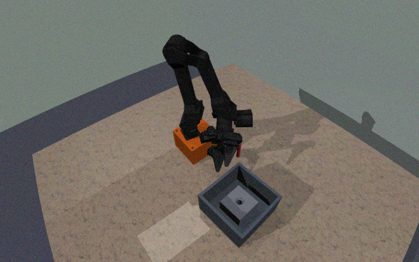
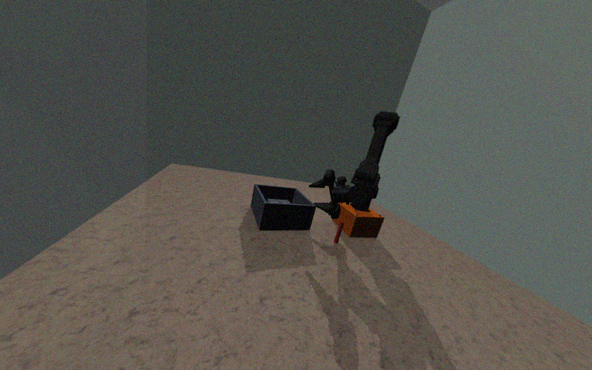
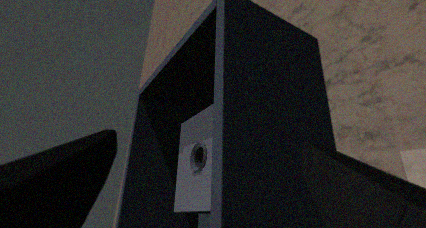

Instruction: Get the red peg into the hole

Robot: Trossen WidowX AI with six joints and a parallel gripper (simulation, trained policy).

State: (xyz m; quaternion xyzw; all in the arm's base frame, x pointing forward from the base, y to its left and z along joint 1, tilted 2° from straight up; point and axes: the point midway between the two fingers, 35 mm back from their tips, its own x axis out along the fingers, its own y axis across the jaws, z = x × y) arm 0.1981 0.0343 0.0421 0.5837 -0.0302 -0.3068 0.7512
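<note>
My gripper tip is 130 mm to the right of the red peg, 90 mm past it and 70 mm above it. From my gripper tip the other things lie so: dark grey box 110 mm ahead, 90 mm below, 10 mm to the left; grey plate 110 mm ahead, 70 mm below, 10 mm to the left.
</note>
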